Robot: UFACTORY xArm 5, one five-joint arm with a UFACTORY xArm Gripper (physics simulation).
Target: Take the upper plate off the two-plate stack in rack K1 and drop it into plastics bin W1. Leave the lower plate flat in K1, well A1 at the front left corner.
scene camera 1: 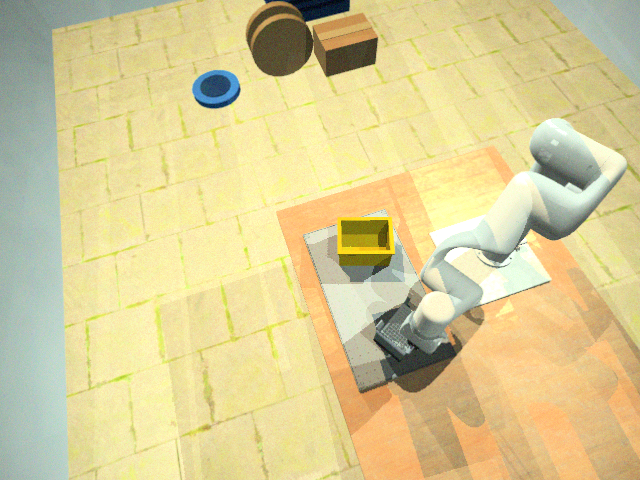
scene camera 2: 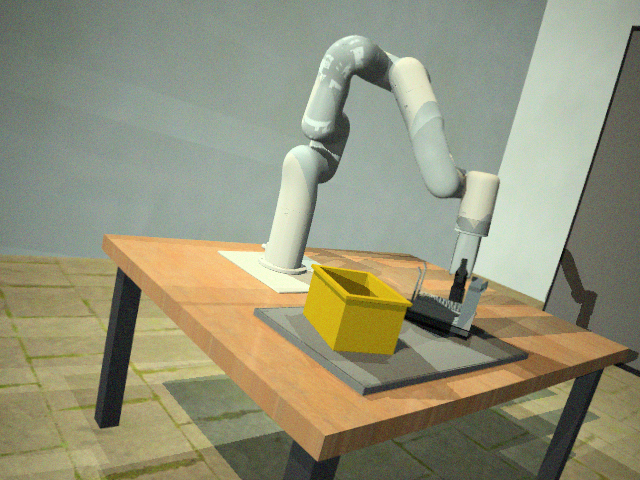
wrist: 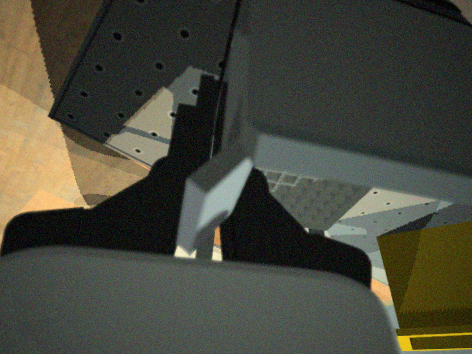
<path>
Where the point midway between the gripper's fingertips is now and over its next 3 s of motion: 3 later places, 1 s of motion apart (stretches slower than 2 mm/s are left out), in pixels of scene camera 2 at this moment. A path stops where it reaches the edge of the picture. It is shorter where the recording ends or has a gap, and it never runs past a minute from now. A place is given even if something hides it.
The gripper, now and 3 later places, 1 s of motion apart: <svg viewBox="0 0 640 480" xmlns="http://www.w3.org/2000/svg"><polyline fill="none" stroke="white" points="454,304 448,301 454,277 461,245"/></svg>
</path>
